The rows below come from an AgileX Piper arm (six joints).
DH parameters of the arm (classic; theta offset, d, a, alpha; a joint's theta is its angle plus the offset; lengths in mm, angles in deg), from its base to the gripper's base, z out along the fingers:
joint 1: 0 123 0 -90
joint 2: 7.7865 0 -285 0
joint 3: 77.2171 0 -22 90
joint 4: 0 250.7 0 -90
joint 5: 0 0 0 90
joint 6: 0 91 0 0
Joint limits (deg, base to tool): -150..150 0..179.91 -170..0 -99.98..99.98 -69.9..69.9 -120..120
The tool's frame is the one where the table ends.
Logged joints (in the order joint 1, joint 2, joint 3, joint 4, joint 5, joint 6), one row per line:
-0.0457 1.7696 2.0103 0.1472 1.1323 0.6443
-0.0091 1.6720 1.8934 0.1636 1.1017 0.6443
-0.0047 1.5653 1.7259 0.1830 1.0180 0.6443
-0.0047 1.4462 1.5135 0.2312 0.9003 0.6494
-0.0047 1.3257 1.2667 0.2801 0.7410 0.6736
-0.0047 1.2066 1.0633 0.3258 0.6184 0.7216
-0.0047 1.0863 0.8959 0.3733 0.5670 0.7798
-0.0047 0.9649 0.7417 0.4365 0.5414 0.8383
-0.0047 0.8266 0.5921 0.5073 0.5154 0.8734
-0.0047 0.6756 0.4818 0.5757 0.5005 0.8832
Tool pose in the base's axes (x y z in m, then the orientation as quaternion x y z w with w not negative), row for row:
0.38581 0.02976 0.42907 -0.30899 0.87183 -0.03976 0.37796
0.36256 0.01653 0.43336 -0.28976 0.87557 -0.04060 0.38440
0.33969 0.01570 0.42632 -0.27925 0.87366 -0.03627 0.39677
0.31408 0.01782 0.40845 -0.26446 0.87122 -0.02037 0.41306
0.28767 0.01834 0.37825 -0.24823 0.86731 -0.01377 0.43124
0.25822 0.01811 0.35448 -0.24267 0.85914 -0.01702 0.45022
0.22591 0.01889 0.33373 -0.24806 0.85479 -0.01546 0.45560
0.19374 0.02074 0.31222 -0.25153 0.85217 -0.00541 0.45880
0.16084 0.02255 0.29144 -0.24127 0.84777 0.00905 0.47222
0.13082 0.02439 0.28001 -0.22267 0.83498 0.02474 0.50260
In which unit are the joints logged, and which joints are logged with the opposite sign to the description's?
The joints are logged in radians. Opposite sign: joint 1, joint 3, joint 6.
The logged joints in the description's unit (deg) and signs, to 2 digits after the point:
2.62 101.39 -115.18 8.43 64.88 -36.92
0.52 95.80 -108.48 9.37 63.12 -36.92
0.27 89.69 -98.89 10.49 58.33 -36.92
0.27 82.86 -86.72 13.25 51.58 -37.21
0.27 75.96 -72.58 16.05 42.46 -38.59
0.27 69.13 -60.92 18.67 35.43 -41.34
0.27 62.24 -51.33 21.39 32.49 -44.68
0.27 55.28 -42.50 25.01 31.02 -48.03
0.27 47.36 -33.92 29.07 29.53 -50.04
0.27 38.71 -27.61 32.99 28.68 -50.60

